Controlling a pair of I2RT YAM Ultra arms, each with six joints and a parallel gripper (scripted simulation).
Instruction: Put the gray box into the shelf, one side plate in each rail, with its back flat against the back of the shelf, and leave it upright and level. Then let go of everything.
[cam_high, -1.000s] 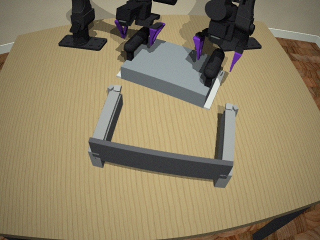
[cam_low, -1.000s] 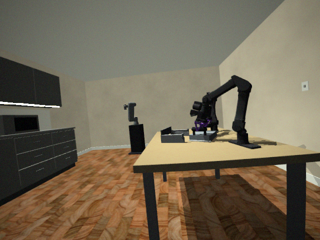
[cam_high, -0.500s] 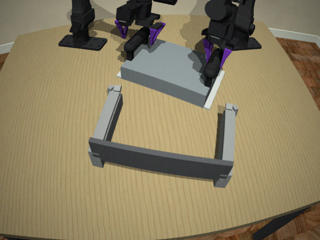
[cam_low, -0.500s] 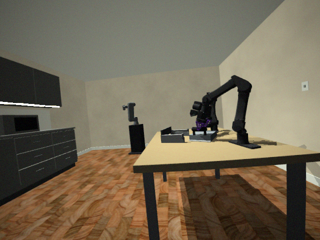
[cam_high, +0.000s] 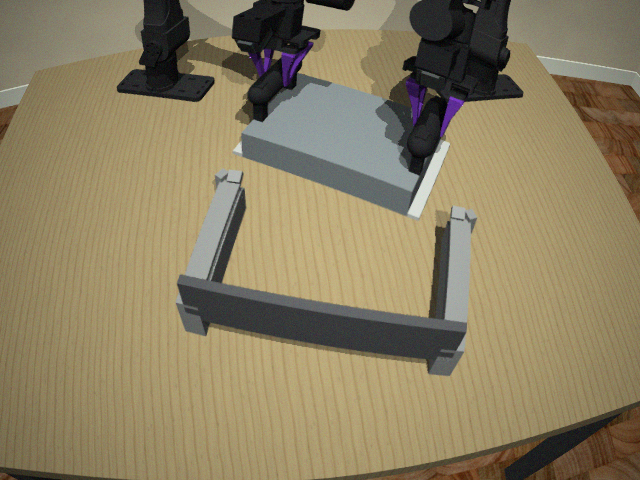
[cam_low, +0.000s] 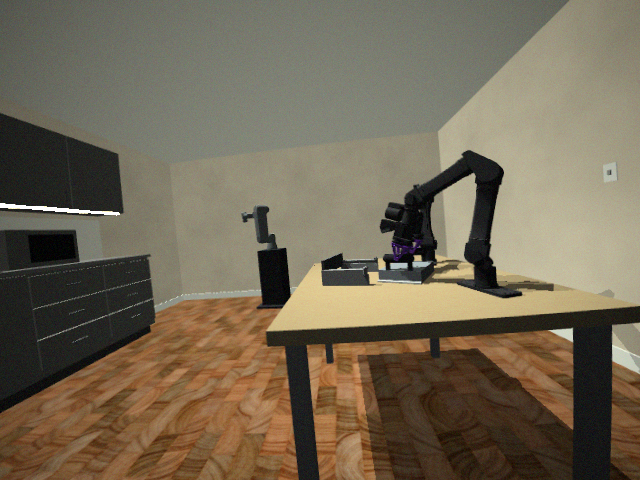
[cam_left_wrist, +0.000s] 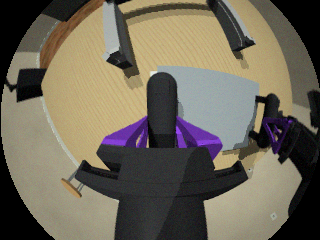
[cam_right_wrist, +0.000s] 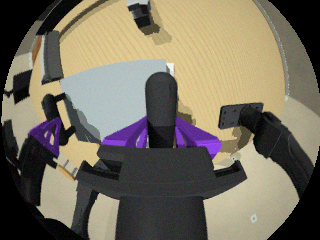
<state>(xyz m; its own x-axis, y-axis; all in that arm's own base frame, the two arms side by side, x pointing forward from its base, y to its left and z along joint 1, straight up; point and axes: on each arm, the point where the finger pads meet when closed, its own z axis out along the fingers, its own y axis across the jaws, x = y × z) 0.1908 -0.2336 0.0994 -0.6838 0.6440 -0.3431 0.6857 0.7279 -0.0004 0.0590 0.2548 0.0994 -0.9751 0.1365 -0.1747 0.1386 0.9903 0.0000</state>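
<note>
The gray box lies 5 cm ahead of my right hand, 11 cm to the left of it and 5 cm below it. From my right hand the other things lie so: dark back plate: 40 cm ahead, 5 cm to the left, 3 cm below.
Now: the gray box 6 cm behind my left hand, 11 cm to the right of it and 5 cm below it. Round my left hand: dark back plate (29 cm ahead, 16 cm to the right, 3 cm below).
</note>
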